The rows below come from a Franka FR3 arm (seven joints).
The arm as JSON. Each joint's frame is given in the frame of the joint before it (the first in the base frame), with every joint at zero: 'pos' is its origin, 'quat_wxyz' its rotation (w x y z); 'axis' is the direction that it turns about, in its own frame. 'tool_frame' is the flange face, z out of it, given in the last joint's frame.
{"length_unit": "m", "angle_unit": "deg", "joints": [
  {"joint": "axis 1", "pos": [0.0, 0.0, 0.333], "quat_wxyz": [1.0, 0.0, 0.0, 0.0], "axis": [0.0, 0.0, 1.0]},
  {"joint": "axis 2", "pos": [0.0, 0.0, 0.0], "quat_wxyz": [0.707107, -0.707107, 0.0, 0.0], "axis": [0.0, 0.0, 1.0]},
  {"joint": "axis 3", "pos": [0.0, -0.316, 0.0], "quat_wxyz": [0.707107, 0.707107, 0.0, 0.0], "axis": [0.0, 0.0, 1.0]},
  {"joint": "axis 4", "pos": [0.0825, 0.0, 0.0], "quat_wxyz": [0.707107, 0.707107, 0.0, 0.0], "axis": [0.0, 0.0, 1.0]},
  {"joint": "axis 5", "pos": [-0.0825, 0.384, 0.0], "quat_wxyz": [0.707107, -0.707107, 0.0, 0.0], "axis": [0.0, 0.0, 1.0]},
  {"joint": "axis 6", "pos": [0.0, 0.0, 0.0], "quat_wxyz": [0.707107, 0.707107, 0.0, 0.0], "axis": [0.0, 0.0, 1.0]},
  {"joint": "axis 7", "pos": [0.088, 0.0, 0.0], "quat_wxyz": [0.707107, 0.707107, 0.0, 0.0], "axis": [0.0, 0.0, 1.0]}
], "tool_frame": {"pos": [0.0, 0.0, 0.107], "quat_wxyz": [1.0, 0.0, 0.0, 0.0]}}
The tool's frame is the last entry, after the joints.
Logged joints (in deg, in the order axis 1, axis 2, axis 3, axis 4, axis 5, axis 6, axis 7), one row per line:
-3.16 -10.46 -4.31 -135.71 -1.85 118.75 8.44
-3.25 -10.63 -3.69 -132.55 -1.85 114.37 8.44
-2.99 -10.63 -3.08 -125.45 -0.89 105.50 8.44
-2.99 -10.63 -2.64 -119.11 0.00 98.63 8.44
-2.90 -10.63 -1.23 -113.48 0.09 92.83 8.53
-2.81 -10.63 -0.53 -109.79 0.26 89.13 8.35
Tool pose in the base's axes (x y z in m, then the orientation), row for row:
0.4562 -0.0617 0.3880 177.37 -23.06 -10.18
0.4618 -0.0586 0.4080 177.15 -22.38 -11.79
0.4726 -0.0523 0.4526 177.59 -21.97 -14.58
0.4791 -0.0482 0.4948 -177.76 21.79 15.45
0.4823 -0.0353 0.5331 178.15 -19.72 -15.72
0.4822 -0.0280 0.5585 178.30 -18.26 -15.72
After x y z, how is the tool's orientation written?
As a rotation vector, in degrees.
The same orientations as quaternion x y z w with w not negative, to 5 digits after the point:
0.99002 -0.12871 -0.05682 0.00740
0.98992 -0.12506 -0.06588 0.00919
0.98915 -0.12237 -0.08121 0.00404
-0.98890 0.12122 0.08595 0.00213
0.99013 -0.10960 -0.08737 0.00064
0.99099 -0.10149 -0.08737 0.00069

